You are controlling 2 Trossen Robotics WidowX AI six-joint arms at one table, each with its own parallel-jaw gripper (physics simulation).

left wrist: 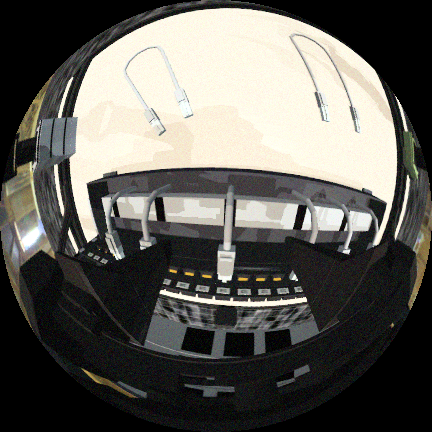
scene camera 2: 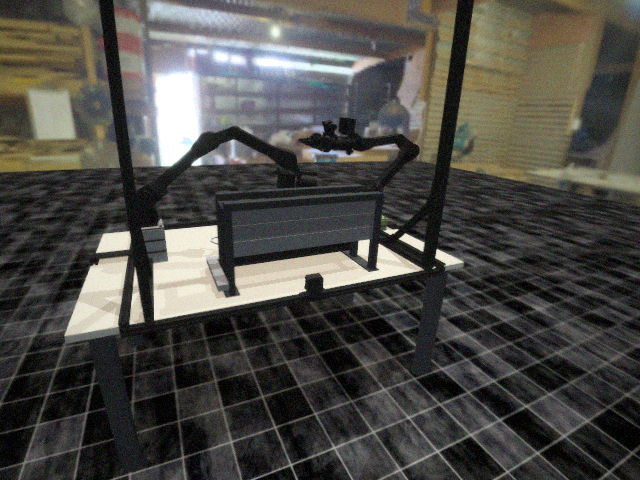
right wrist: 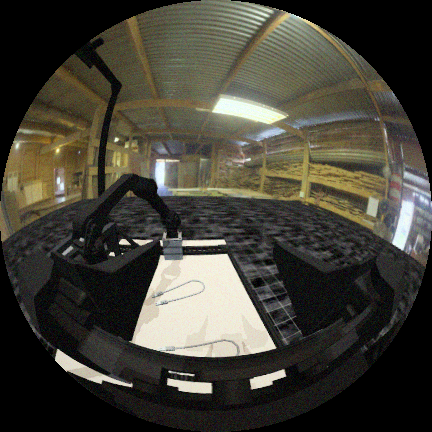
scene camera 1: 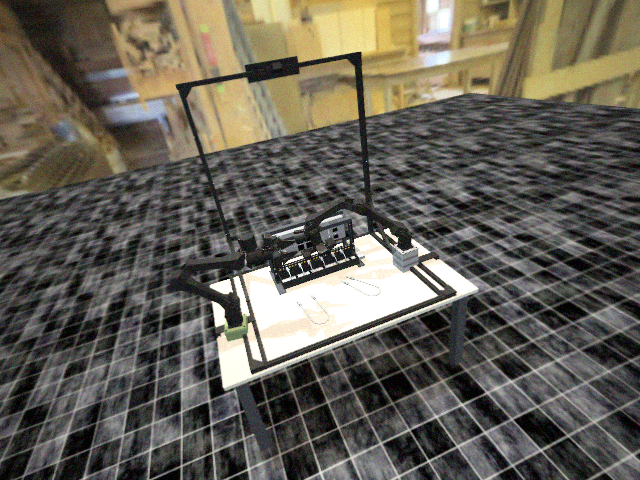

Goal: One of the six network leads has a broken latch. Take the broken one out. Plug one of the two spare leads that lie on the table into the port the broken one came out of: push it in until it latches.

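Where they show: left gripper, fingertip midpoint: (left wrist: pixel 229 244) (scene camera 1: pixel 322 259); right gripper, fingertip midpoint: (scene camera 2: pixel 300 141) (right wrist: pixel 218 248) (scene camera 1: pixel 296 246); left arm's base, link origin: (scene camera 2: pixel 146 224) (right wrist: pixel 171 235) (scene camera 1: pixel 405 246); right arm's base, link origin: (scene camera 1: pixel 235 322).
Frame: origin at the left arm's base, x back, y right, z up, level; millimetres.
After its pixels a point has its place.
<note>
Six leads run from the lower bar of the black rack (scene camera 1: pixel 323 274) @[x -427, y 142, z -91 mm] (left wrist: pixel 200 177) @[x -370, y 152, z -99 mm] up to its port row. The third lead from the left in the left wrist view has its grey plug (left wrist: pixel 226 257) @[x -403, y 200, z -27 mm] between the fingers of my left gripper (left wrist: pixel 229 244) @[x -405, y 190, z -30 mm], which is open and not gripping it. Which latch is broken I cannot tell. One spare lead (scene camera 1: pixel 379 290) @[x -237, y -117, z -116 mm] (left wrist: pixel 184 102) @[x -350, y 52, z -114 mm] (right wrist: pixel 161 303) @[x -353, y 46, z -116 mm] and the other spare lead (scene camera 1: pixel 327 315) @[x -528, y -138, z -114 mm] (left wrist: pixel 322 105) @[x -536, y 38, z -113 mm] (right wrist: pixel 170 348) @[x -542, y 21, z -110 mm] lie on the table in front of the rack. My right gripper (scene camera 2: pixel 302 140) @[x -596, y -72, z 261 mm] (right wrist: pixel 218 248) @[x -596, y -72, z 261 mm] is open and empty, held high.
The rack's rear panel (scene camera 2: pixel 305 227) @[x -408, y 369, z 51 mm] hides the leads in scene camera 2. The grey base block (scene camera 1: pixel 405 258) @[x -33, y -50, z -34 mm] (left wrist: pixel 59 137) @[x -50, y 5, z -69 mm] and green base block (scene camera 1: pixel 236 329) @[x -939, y -46, z -67 mm] (left wrist: pixel 411 155) stand at opposite table sides. A black overhead frame (scene camera 1: pixel 361 129) @[x 17, y 411, z 546 mm] rises behind the rack.
</note>
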